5 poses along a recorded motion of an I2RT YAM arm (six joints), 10 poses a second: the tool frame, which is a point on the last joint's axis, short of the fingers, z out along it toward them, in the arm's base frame.
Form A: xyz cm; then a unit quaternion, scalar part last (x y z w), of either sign.
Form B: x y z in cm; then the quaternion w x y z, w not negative. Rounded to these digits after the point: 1 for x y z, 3 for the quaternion.
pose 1, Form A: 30.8 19.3 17.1 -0.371 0.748 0.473 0.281
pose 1, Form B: 30.8 19.3 17.1 0.281 -0.371 0.748 0.473
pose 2, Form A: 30.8 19.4 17.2 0.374 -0.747 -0.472 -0.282
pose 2, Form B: 30.8 19.4 17.2 0.282 -0.374 0.747 0.472
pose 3, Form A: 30.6 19.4 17.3 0.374 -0.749 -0.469 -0.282
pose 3, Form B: 30.6 19.4 17.3 0.282 -0.374 0.749 0.469
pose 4, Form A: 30.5 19.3 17.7 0.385 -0.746 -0.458 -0.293
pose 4, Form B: 30.5 19.3 17.7 0.293 -0.385 0.746 0.458
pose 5, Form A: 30.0 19.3 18.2 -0.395 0.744 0.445 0.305
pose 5, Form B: 30.0 19.3 18.2 0.305 -0.395 0.744 0.445
